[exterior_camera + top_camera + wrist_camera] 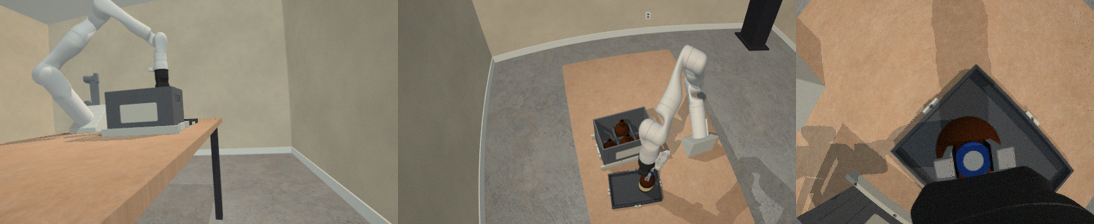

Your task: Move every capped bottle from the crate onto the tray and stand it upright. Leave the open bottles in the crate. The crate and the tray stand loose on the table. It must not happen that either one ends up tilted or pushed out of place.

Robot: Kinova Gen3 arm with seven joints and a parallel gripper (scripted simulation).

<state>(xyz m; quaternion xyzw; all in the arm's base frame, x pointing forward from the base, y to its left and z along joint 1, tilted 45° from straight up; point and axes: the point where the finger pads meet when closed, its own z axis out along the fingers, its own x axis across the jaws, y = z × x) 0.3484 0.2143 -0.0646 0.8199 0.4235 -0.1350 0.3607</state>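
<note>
The dark tray is 50 mm ahead of my hand and 140 mm below it. Also, from my hand: crate: 60 mm ahead, 270 mm to the right, 60 mm below.
</note>
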